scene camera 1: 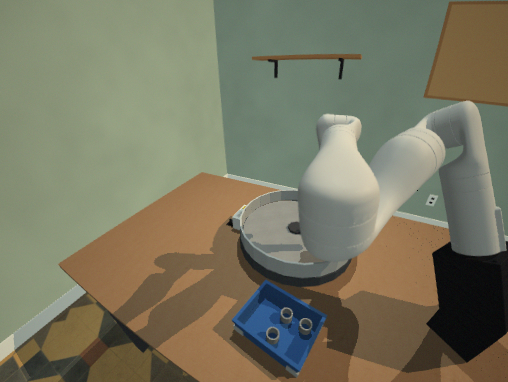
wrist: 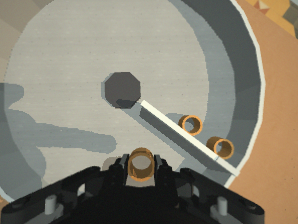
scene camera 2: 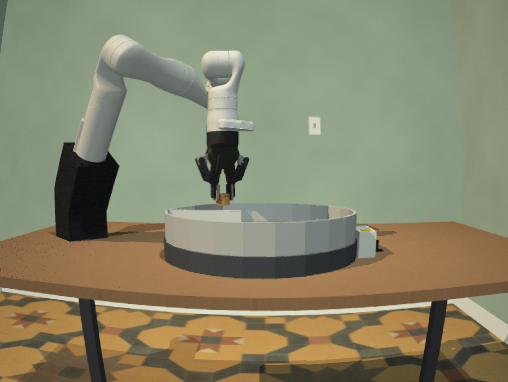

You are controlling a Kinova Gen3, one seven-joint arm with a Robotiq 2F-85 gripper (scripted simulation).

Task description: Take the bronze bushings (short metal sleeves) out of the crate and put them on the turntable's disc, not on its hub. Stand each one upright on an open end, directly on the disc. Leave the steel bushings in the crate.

Labels:
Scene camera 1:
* turntable disc: 274, 228
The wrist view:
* my gripper: 141, 162
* turntable disc: 80, 80
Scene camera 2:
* my gripper: 223, 200

